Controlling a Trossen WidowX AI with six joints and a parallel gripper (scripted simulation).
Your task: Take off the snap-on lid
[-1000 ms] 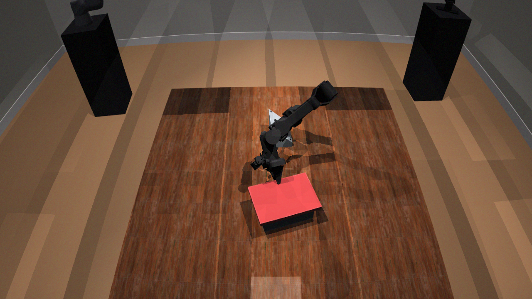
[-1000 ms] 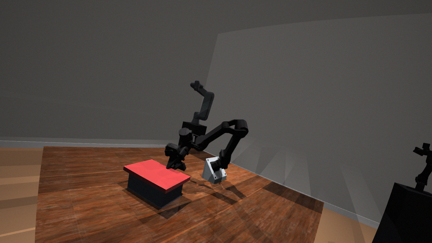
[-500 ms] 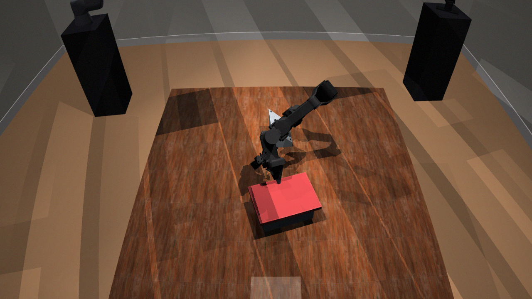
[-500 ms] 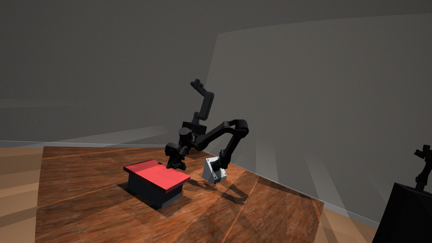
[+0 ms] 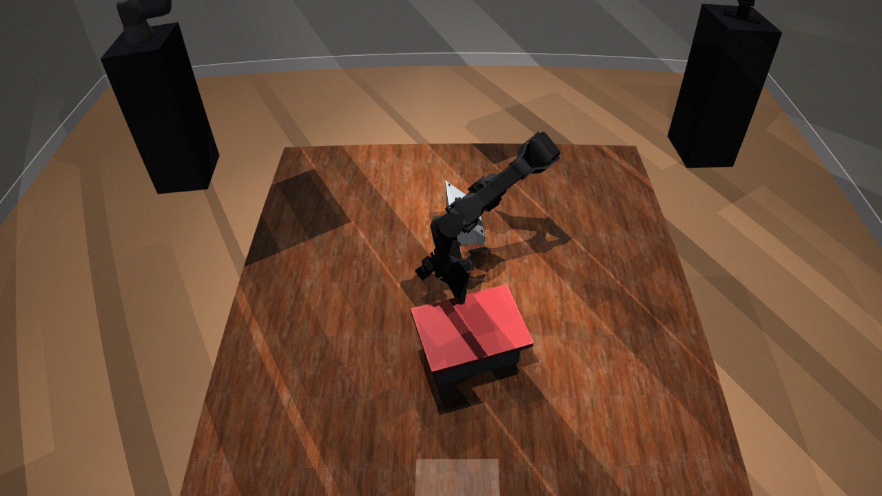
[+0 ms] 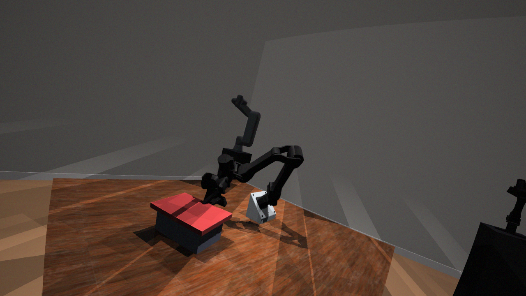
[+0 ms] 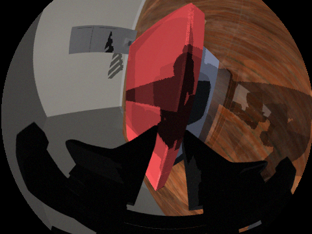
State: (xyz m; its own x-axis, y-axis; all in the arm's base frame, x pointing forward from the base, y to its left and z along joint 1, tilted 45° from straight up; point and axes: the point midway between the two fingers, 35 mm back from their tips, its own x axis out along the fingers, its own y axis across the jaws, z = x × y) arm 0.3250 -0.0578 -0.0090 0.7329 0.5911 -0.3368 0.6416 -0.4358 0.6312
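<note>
The red lid lies 7 cm ahead of my gripper tip and 2 cm to the left of it. From my gripper tip the other things lie so: storage box: 7 cm ahead, 5 cm below, 2 cm to the left.
</note>
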